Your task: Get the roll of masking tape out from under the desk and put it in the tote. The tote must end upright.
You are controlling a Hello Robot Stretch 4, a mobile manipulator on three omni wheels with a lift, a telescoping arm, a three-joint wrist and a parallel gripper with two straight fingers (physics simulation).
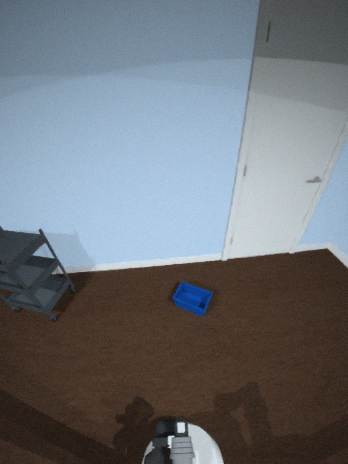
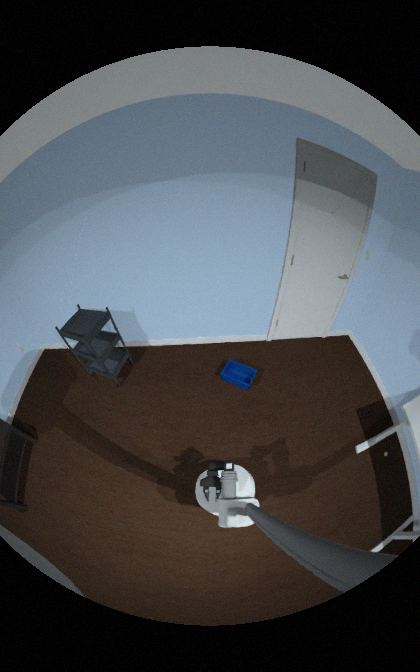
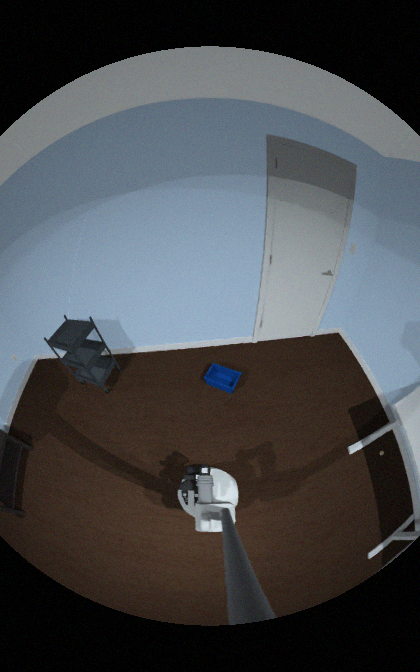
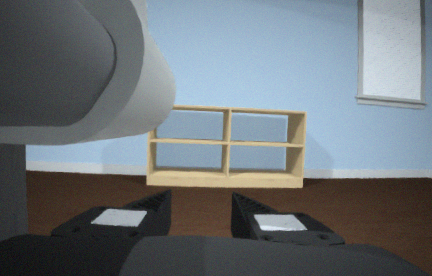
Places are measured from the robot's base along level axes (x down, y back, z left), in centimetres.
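Pixels of known places: gripper, between the fingertips: (image 2: 211, 501) (image 4: 201, 209).
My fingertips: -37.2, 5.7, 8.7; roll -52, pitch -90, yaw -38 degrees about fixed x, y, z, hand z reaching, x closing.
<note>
Behind a point stands the place of what it marks, as x, y, z.
The blue tote (image 1: 187, 306) @[-3.3, -97.1, -10.1] (image 2: 234, 382) @[-1.7, -96.2, -11.1] (image 3: 218, 385) stands upright on the floor, out in front of the robot and short of the far wall. A small dark patch shows inside its right end. A tiny pale yellowish round thing, probably the roll of masking tape (image 2: 385, 454) @[1.0, 9.1, -168.2] (image 3: 381, 453), lies in the dark shadow under the white desk (image 2: 413, 425) @[-69.2, -6.5, -127.7] (image 3: 410, 412) at the right; its details are too small to tell. My gripper (image 4: 201, 209) @[-37.2, 5.7, 8.7] is open, with a gap between the fingers and nothing between them. It is held in close over the robot's base, away from tote and tape.
A dark three-shelf cart (image 1: 20, 242) @[-63.5, -120.9, 122.3] (image 2: 85, 322) @[-63.5, -115.6, 127.4] (image 3: 71, 332) stands at the left by the far wall. White desk legs (image 2: 381, 438) (image 3: 372, 438) reach over the floor at the right. A low dark piece of furniture (image 2: 10, 465) @[-12.2, 46.1, 222.6] (image 3: 9, 470) is at the left edge. A wooden shelf unit (image 4: 225, 180) @[-2.6, 184.2, 25.8] stands against a wall.
</note>
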